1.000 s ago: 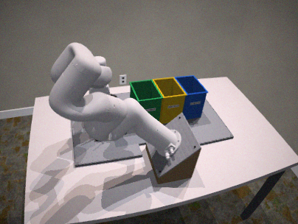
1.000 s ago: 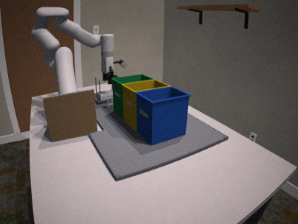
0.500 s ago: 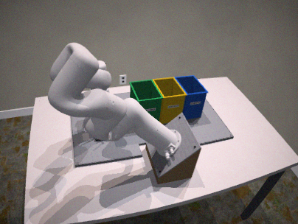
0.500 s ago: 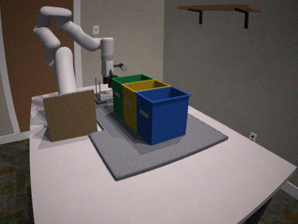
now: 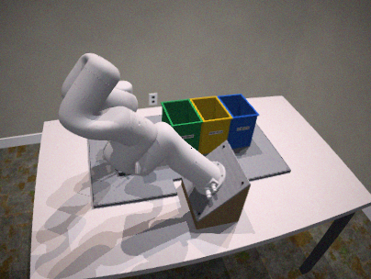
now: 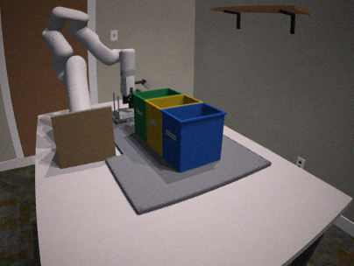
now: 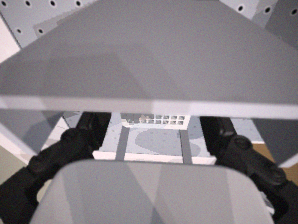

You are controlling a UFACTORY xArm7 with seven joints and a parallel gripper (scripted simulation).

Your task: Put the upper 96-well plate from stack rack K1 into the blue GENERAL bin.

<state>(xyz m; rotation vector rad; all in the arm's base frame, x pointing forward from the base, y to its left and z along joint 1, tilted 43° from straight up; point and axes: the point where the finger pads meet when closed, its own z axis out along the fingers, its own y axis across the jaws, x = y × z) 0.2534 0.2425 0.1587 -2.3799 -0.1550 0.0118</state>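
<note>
My hand is 4 cm above the white 96-well plate. Round my hand: blue bin: 50 cm to the right, 10 cm ahead, 1 cm above; then yellow bin: 37 cm to the right, 9 cm ahead, 1 cm above; then green bin: 24 cm to the right, 7 cm ahead, 1 cm above.
</note>
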